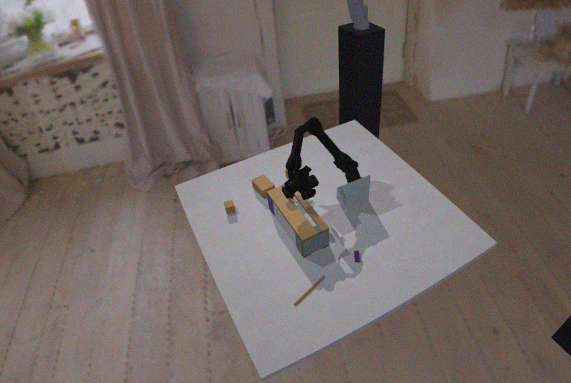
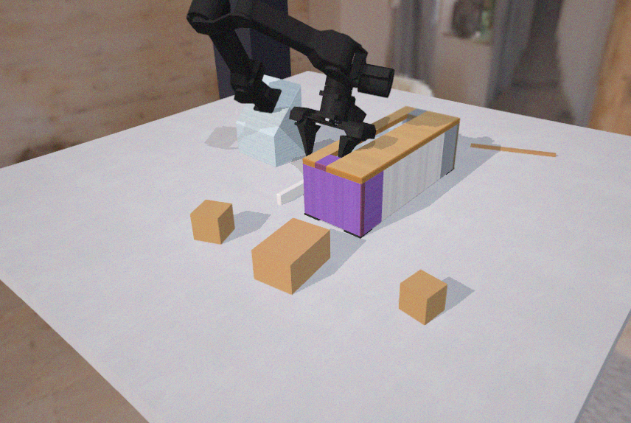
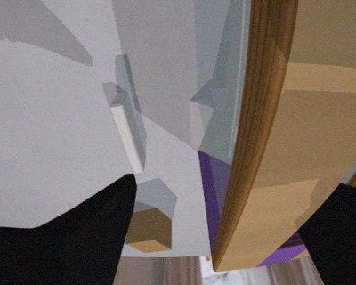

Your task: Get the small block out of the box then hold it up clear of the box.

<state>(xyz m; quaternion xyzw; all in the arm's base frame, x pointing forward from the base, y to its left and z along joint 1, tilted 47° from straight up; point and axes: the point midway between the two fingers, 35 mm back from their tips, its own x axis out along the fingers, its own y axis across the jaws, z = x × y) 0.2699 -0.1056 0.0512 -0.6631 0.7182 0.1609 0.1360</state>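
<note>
Now: the small blue block 60 mm ahead of my gripper tip and 10 mm to the right of it. The rest, counted from my gripper tip: wooden stick 480 mm to the left, 230 mm ahead, 90 mm below; then box 120 mm to the left, 40 mm ahead, 30 mm below.
</note>
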